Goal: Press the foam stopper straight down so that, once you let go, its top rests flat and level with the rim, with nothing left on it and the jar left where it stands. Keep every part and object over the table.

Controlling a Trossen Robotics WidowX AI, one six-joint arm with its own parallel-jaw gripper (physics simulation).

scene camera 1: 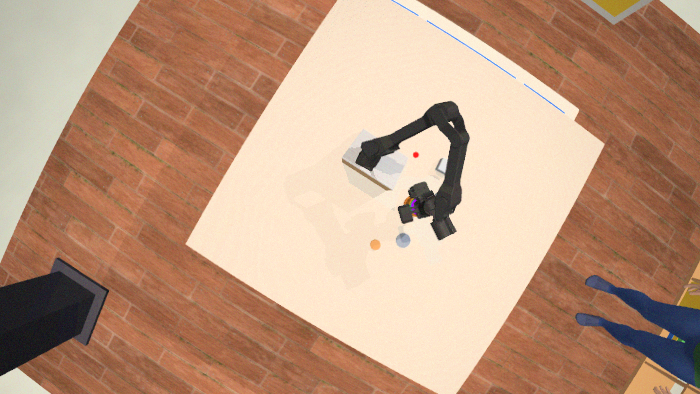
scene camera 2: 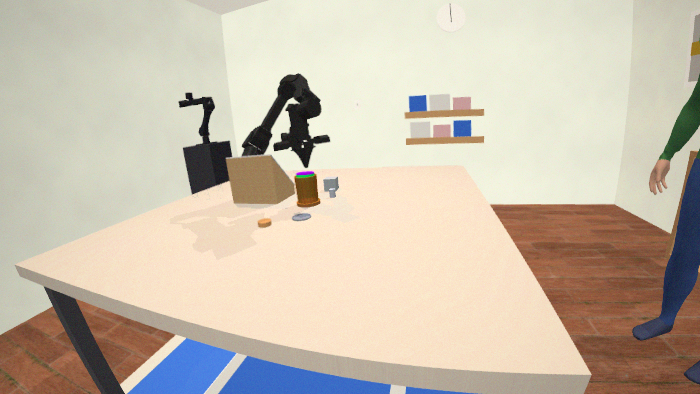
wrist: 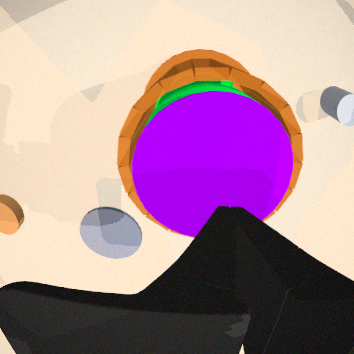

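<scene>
The orange-brown jar [scene camera 2: 307, 191] [wrist: 126, 145] stands upright on the table. The foam stopper, with a purple top [scene camera 1: 414, 206] [scene camera 2: 305, 173] [wrist: 215, 135] and a green band under it, sits in the jar's mouth. In scene camera 2 its purple and green upper part stands slightly above the rim. Its top looks roughly level there. My gripper [scene camera 2: 306, 166] [wrist: 227, 218] is shut and empty, pointing down, with its tips a little above the stopper. In the wrist view the fingers hide the near edge of the stopper and rim. In scene camera 1 the arm partly covers the jar.
A grey disc [scene camera 1: 403, 240] [scene camera 2: 301, 217] [wrist: 112, 234] and an orange disc [scene camera 1: 375, 244] [scene camera 2: 264, 223] [wrist: 9, 215] lie near the jar. A small grey cylinder [scene camera 2: 332, 193] [wrist: 334, 102] and a grey box [scene camera 2: 330, 183] stand beside it. A large wedge block [scene camera 1: 395, 169] [scene camera 2: 257, 180] stands close by.
</scene>
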